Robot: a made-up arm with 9 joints. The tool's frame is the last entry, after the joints. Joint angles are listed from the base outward. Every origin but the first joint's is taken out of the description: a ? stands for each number. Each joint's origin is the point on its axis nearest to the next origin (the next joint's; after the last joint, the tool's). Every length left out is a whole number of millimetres.
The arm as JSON. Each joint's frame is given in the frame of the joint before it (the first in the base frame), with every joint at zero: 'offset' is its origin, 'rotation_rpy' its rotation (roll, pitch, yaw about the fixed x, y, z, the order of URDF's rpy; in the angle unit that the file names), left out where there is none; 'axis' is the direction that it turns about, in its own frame. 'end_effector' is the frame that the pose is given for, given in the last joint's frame.
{
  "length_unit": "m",
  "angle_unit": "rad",
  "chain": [
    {
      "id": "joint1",
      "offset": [
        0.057,
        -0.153,
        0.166
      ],
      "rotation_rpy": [
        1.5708,
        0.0,
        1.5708
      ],
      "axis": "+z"
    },
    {
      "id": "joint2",
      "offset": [
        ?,
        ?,
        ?
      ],
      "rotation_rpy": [
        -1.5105,
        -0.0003,
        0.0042
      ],
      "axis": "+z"
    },
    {
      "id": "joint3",
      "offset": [
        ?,
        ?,
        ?
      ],
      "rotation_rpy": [
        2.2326,
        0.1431,
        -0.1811
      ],
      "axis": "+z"
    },
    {
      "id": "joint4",
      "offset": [
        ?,
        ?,
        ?
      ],
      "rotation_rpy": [
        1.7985,
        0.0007,
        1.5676
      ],
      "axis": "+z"
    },
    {
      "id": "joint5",
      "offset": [
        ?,
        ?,
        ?
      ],
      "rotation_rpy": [
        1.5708,
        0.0,
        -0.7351
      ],
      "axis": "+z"
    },
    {
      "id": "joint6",
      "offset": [
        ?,
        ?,
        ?
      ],
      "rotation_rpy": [
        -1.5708,
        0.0,
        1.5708
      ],
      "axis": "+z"
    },
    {
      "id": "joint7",
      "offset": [
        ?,
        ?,
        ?
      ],
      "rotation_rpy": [
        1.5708,
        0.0,
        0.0
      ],
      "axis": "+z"
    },
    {
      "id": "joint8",
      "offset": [
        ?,
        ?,
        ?
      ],
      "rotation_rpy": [
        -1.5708,
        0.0,
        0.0
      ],
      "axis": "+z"
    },
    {
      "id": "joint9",
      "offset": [
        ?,
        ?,
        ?
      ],
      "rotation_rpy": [
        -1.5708,
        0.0,
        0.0
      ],
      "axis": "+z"
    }
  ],
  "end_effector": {
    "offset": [
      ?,
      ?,
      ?
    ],
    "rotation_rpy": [
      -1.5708,
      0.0,
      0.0
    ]
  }
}
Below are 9 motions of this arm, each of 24 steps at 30 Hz.
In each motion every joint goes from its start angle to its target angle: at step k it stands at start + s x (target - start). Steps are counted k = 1, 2, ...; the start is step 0. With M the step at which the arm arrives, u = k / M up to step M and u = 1 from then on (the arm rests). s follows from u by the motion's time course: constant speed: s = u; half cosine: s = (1 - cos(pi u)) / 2; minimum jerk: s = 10 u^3 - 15 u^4 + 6 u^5.
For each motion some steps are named. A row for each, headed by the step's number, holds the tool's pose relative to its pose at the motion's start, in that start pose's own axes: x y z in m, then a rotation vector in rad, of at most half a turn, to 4 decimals.
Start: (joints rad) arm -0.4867 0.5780 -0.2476 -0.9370 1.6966 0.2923 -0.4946 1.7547 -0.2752
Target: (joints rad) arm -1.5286 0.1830 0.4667 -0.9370 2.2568 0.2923 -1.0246 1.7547 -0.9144
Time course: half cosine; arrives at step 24
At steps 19, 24:
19: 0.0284 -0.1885 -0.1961 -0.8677 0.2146 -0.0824
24: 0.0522 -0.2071 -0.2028 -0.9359 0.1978 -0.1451

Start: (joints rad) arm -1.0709 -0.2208 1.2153 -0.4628 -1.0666 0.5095 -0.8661 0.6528 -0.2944
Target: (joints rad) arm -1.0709 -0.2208 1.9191 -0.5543 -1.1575 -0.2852 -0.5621 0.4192 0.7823
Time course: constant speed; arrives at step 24
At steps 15, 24:
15: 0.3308 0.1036 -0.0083 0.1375 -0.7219 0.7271
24: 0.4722 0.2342 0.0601 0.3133 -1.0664 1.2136

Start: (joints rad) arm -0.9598 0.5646 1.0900 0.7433 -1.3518 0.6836 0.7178 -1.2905 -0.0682
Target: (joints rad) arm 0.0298 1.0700 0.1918 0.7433 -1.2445 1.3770 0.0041 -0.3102 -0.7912
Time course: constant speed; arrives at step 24
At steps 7, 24:
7: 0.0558 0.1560 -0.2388 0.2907 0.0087 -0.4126
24: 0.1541 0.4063 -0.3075 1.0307 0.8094 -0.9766

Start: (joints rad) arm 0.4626 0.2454 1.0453 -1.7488 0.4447 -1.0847 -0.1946 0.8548 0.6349
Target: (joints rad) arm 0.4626 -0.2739 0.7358 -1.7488 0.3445 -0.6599 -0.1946 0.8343 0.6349
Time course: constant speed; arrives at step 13
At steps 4, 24:
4: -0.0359 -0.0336 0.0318 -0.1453 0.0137 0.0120
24: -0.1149 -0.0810 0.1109 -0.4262 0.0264 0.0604

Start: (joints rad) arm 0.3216 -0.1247 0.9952 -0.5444 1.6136 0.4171 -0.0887 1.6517 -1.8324
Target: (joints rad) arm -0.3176 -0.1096 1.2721 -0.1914 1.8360 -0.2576 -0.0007 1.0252 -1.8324
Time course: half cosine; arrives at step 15
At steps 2, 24:
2: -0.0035 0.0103 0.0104 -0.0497 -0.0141 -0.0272
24: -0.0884 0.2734 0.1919 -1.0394 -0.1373 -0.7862

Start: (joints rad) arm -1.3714 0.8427 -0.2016 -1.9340 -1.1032 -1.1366 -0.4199 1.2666 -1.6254
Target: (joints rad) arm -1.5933 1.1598 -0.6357 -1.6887 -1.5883 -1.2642 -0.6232 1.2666 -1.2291
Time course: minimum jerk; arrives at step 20
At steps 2, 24:
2: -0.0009 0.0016 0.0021 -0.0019 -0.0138 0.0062
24: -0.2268 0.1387 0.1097 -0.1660 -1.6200 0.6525

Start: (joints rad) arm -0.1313 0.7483 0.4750 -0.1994 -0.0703 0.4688 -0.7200 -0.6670 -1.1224
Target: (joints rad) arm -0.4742 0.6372 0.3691 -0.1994 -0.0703 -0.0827 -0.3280 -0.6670 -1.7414
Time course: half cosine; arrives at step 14
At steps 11, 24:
11: -0.0694 0.0465 -0.0933 -0.3014 0.9172 0.7530
24: -0.0790 0.0580 -0.1031 -0.3704 1.0172 0.8406

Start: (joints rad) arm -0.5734 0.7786 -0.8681 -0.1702 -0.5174 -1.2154 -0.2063 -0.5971 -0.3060
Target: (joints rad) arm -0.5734 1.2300 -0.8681 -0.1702 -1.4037 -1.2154 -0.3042 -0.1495 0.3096
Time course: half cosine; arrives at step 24
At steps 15, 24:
15: 0.0081 -0.1274 0.2295 -0.5267 -0.5401 0.0635
24: 0.0129 -0.1398 0.3270 -0.7324 -0.8753 0.1687

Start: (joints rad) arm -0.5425 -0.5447 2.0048 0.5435 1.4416 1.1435 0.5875 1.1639 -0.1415
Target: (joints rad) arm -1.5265 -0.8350 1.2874 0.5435 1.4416 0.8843 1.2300 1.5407 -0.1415
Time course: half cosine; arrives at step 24
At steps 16, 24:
16: -0.1178 -0.1275 0.2200 -0.1249 -0.5813 -1.0308
24: -0.1870 -0.1734 0.2665 -0.0981 -0.6389 -1.4563

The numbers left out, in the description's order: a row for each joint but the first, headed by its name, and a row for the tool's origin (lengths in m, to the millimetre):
joint2: -0.013 -0.179 0.0
joint3: -0.035 -0.253 0.0
joint4: 0.185 -0.208 0.0
joint5: -0.034 0.245 0.0
joint6: -0.065 0.072 0.0
joint7: -0.078 0.29 0.0
joint8: -0.005 0.031 0.0
joint9: -0.013 0.074 0.0
tool: 0.005 -0.018 0.0

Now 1 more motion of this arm.
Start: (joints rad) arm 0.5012 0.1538 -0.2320 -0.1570 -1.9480 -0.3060 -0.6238 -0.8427 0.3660
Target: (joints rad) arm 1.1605 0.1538 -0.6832 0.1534 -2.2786 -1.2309 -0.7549 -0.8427 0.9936
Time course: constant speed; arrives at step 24
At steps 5, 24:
5: 0.0004 -0.0102 -0.0503 -0.0262 -0.2879 0.1452
24: 0.0829 -0.0488 -0.1602 0.1308 -1.1955 0.8146

